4 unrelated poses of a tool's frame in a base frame.
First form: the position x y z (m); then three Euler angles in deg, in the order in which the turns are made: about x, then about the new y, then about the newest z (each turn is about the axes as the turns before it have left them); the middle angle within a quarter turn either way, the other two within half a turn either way.
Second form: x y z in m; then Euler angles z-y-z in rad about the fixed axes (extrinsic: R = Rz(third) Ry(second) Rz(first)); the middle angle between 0 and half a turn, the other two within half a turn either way. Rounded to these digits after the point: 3 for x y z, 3 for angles.
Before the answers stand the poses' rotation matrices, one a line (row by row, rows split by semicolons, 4 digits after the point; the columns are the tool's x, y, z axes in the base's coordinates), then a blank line. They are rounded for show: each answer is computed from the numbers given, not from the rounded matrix.
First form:
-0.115 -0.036 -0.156 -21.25 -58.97 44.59
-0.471 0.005 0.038 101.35 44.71 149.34
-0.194 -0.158 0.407 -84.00 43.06 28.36
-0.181 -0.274 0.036 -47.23 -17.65 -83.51
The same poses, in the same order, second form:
0.3671 -0.3619 -0.8569; 0.8755 0.4457 0.1868; 0.3143 -0.8188 0.4804
-0.6113 -0.3624 0.7035; -0.6937 -0.1824 -0.6968; 0.3809 -0.9140 -0.1399
0.6429 -0.3471 0.6828; -0.5479 0.4145 0.7266; -0.5352 -0.8413 0.0764
0.1077 0.9468 -0.3032; -0.6495 0.2979 0.6995; 0.7527 0.1216 0.6471

-0.115 -0.036 -0.156 -1.937 1.070 2.927
-0.471 0.005 0.038 -1.966 1.711 -0.781
-0.194 -0.158 0.407 -1.004 1.494 0.817
-0.181 -0.274 0.036 2.981 0.867 1.980

